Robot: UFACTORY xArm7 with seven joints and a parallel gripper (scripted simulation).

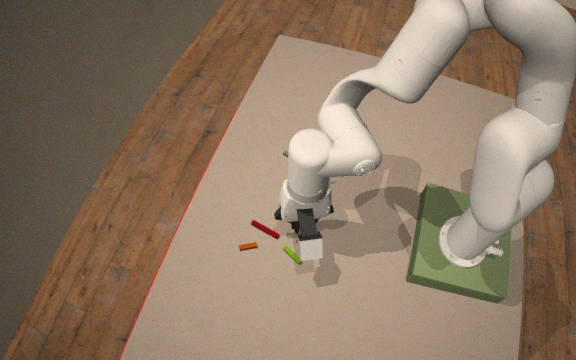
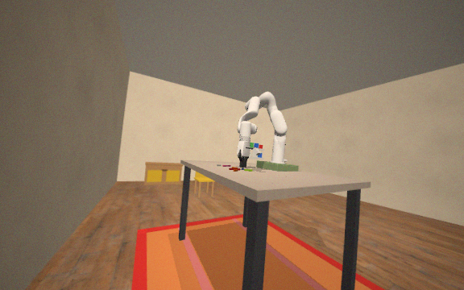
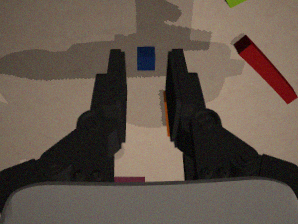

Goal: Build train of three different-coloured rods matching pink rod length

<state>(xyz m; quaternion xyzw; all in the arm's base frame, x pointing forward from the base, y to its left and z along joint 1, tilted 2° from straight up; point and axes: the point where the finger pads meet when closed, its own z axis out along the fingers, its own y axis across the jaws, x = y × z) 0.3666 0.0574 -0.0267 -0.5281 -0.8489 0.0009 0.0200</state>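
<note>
My gripper is now 3 cm above the blue rod. Also, from my hand: lime rod: 7 cm to the left, 3 cm below; then pink rod: 17 cm to the right, 3 cm below, 3 cm ahead; then red rod: 8 cm ahead, 3 cm to the left, 3 cm below.
</note>
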